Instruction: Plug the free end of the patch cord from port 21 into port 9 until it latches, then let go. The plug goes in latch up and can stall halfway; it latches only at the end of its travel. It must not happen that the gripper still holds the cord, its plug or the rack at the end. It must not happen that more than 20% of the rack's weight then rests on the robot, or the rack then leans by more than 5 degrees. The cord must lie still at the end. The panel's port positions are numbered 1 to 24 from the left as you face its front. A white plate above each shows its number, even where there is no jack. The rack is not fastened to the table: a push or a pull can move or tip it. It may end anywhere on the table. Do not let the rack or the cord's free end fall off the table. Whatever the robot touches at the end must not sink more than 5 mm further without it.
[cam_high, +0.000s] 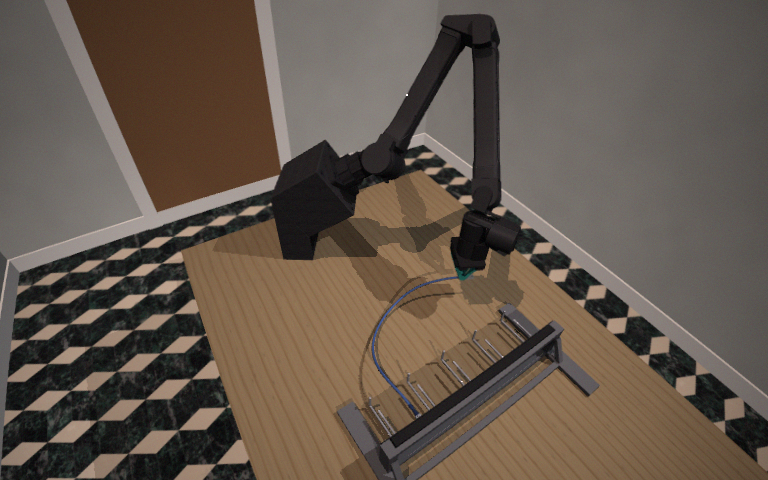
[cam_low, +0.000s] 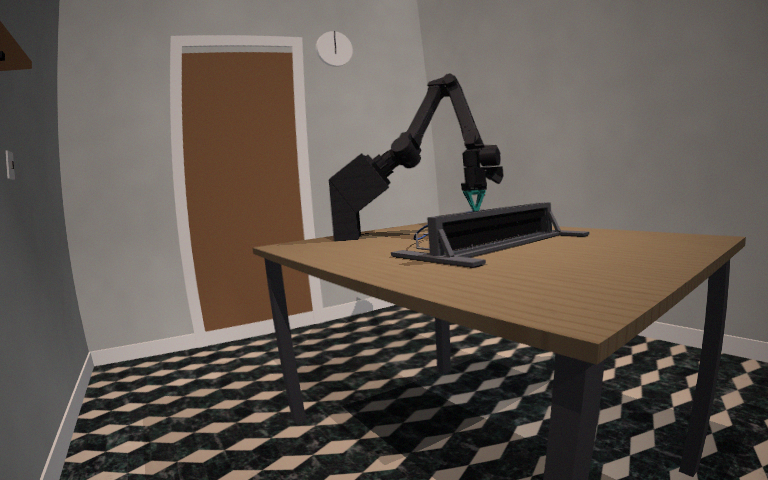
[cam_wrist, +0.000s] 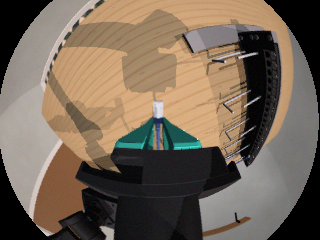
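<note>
Right now my hand is 20 mm to the right of the plug.
</note>
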